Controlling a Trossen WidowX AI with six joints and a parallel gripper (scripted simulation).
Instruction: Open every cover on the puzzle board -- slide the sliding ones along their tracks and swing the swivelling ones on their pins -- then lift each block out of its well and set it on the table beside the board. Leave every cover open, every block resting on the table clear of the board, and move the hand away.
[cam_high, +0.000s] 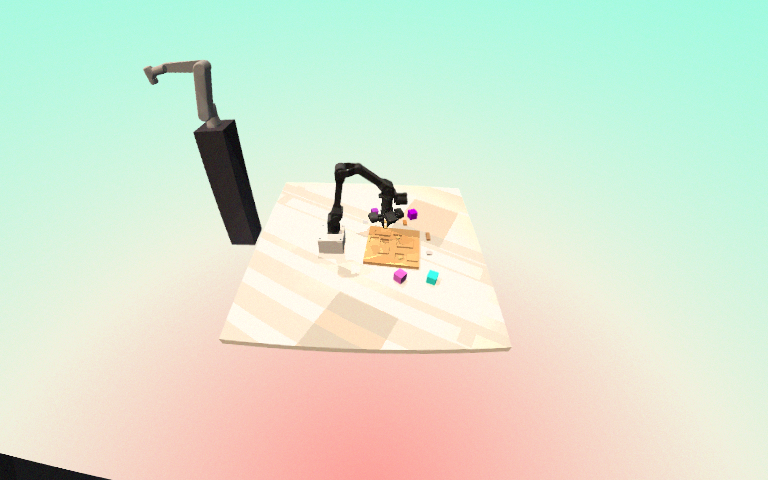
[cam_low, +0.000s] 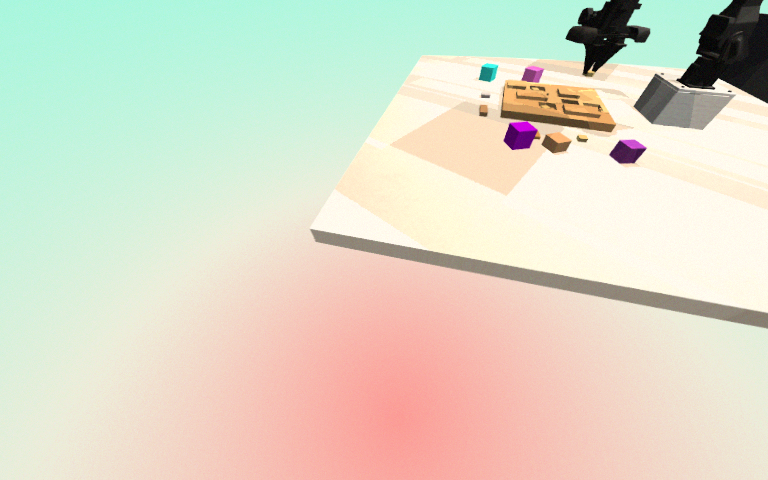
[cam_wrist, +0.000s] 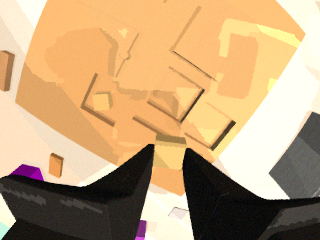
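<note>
The dark purple block lies 6 cm behind my gripper tip, 26 cm to the left of it and 9 cm below it. Also, from my gripper tip: small grey piece (25 cm ahead, 9 cm to the right, 10 cm below); then magenta block (7 cm ahead, 28 cm to the right, 8 cm below); then small orange piece (26 cm ahead, 5 cm to the left, 10 cm below).
</note>
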